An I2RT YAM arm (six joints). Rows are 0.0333 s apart.
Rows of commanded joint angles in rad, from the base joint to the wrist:
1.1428, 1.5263, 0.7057, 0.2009, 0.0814, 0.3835
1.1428, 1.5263, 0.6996, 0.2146, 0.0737, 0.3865
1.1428, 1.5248, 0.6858, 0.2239, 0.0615, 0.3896
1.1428, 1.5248, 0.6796, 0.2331, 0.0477, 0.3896
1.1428, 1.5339, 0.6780, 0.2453, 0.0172, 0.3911
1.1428, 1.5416, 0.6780, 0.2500, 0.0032, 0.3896
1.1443, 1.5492, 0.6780, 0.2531, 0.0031, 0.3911
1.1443, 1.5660, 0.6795, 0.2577, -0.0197, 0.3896
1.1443, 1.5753, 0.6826, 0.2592, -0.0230, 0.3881
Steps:
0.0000, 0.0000, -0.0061, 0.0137, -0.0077, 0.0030
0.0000, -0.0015, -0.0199, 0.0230, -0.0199, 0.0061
0.0000, -0.0015, -0.0261, 0.0322, -0.0337, 0.0061
0.0000, 0.0076, -0.0277, 0.0444, -0.0642, 0.0076
0.0000, 0.0153, -0.0277, 0.0491, -0.0782, 0.0061
0.0015, 0.0229, -0.0277, 0.0522, -0.0783, 0.0076
0.0015, 0.0397, -0.0262, 0.0568, -0.1011, 0.0061
0.0015, 0.0490, -0.0231, 0.0583, -0.1044, 0.0046

